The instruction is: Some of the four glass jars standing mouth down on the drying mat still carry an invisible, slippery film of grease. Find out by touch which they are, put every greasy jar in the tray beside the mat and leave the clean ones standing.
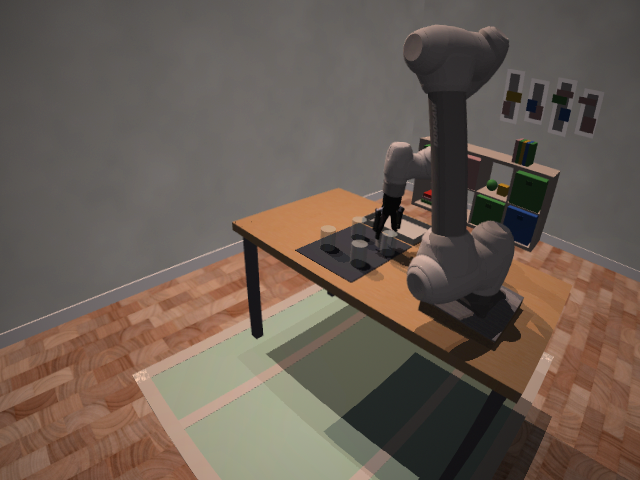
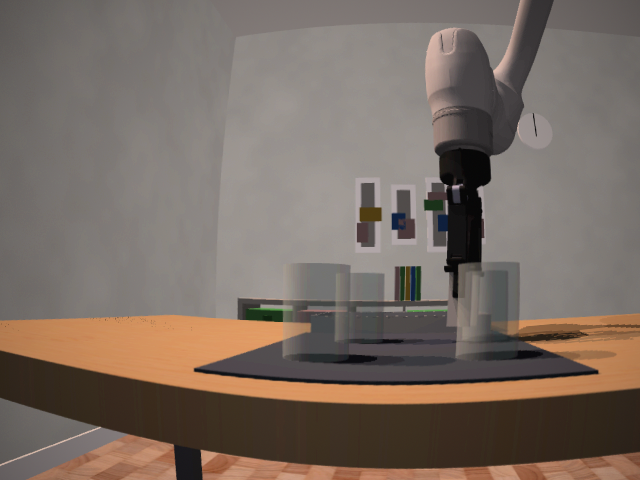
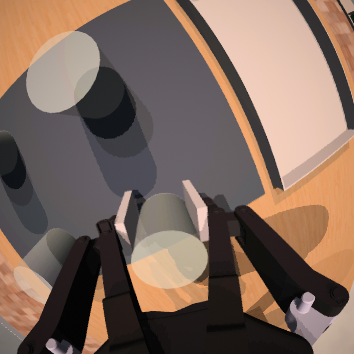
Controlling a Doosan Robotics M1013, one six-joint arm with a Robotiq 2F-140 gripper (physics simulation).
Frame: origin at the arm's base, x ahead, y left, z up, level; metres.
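Seen in the pictures: gripper, fingertip midpoint: [image 1: 383, 245] [image 2: 462, 326] [image 3: 159, 198]; arm's base, link origin: [image 1: 474, 293].
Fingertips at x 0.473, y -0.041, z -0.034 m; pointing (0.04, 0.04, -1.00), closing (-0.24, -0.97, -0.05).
Observation:
Pixels of each thing's top centre, then the offset from my fingertips to it. Level surfaces: height alone.
- dark mat, surface height: 0.018 m down
- front jar, top centre: [image 2: 489, 264] [image 3: 34, 286] [image 1: 359, 243] 0.018 m back, 0.170 m left, 0.071 m up
- left jar, top centre: [image 2: 317, 265] [image 1: 328, 228] 0.147 m ahead, 0.188 m left, 0.071 m up
- tray, top centre: [image 3: 296, 50] [image 2: 403, 313] [image 1: 398, 221] 0.103 m ahead, 0.228 m right, 0.009 m up
- wooden table, surface height: 0.021 m down
Four clear jars stand mouth down on the dark mat [image 1: 336, 267] [image 2: 403, 373] [image 3: 200, 140]. My gripper [image 1: 387, 231] [image 3: 159, 198] points down at the jar [image 1: 388, 242] [image 3: 170, 260] near the mat's robot-side corner by the tray. It is shut on that jar, a pad against either side; how deep the pads reach is hard to see. Another jar [image 1: 358, 228] [image 2: 369, 307] [image 3: 62, 72] stands upright on the tray side. A front jar [image 1: 359, 254] [image 2: 488, 330] [image 3: 47, 257] and a left jar [image 1: 327, 238] [image 2: 316, 315] [image 3: 7, 152] stand apart. The tray [image 1: 410, 231] [image 3: 270, 65] has a pale floor and dark walls. No grease shows.
The wooden table [image 1: 289, 222] [image 2: 129, 351] carries the mat, tray and robot base [image 1: 485, 320]. A shelf unit [image 1: 547, 206] with boxes and books stands beyond the table. The front jar is close to the held one on the robot side.

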